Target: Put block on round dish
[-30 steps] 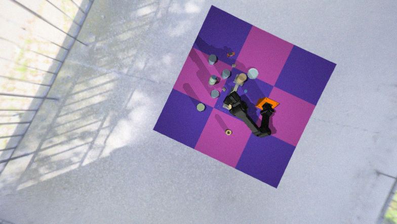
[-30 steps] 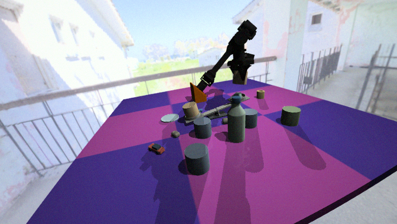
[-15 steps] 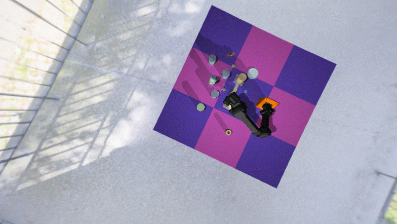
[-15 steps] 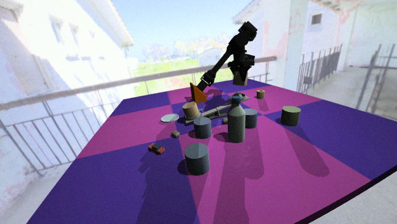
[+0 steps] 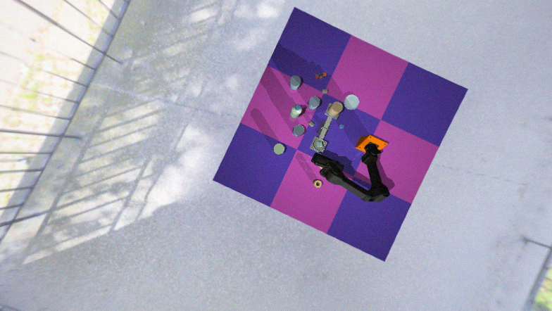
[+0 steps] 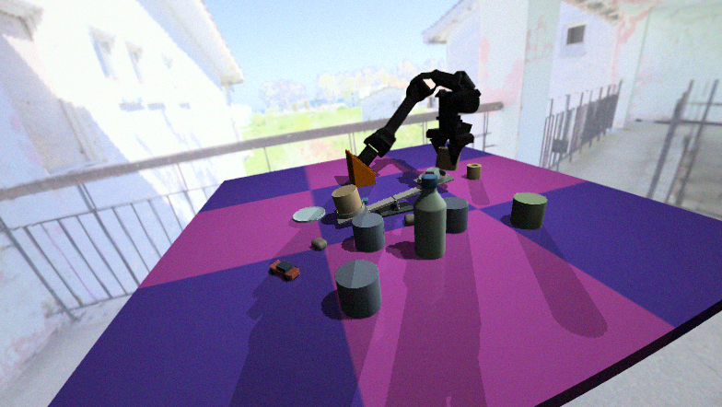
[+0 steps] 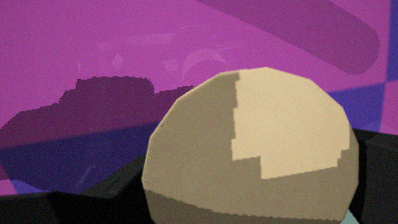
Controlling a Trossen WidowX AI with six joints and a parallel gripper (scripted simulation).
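Right now the teal block is 10 cm to the right of my gripper tip and 7 cm ahead of it. Also, from my gripper tip: tan ring (14 cm to the left, 7 cm below, 3 cm behind); then green cylinder (29 cm ahead, 5 cm below, 4 cm to the left); then grey-green bottle (29 cm ahead, 24 cm to the right, 2 cm above).
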